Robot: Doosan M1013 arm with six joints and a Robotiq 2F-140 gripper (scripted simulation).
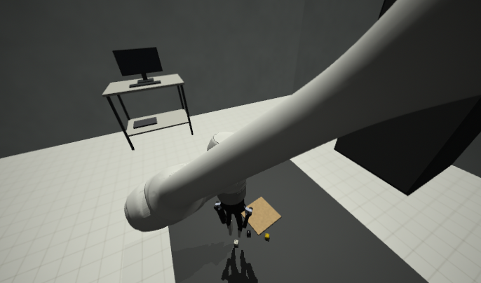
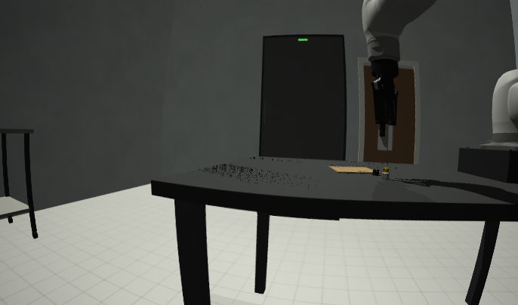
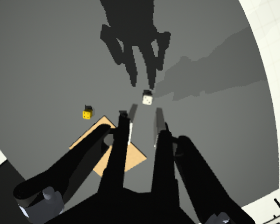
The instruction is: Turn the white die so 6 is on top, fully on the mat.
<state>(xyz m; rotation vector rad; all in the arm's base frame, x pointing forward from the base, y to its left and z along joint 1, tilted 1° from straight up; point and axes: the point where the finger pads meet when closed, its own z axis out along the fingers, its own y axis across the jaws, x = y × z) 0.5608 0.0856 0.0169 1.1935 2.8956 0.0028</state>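
Now: hand 10 cm above the white die. From my hand the other things lie so: tan mat 5 cm ahead, 16 cm to the right, 10 cm below; then yellow die 5 cm behind, 12 cm to the right, 10 cm below; then black die 6 cm to the right, 10 cm below.
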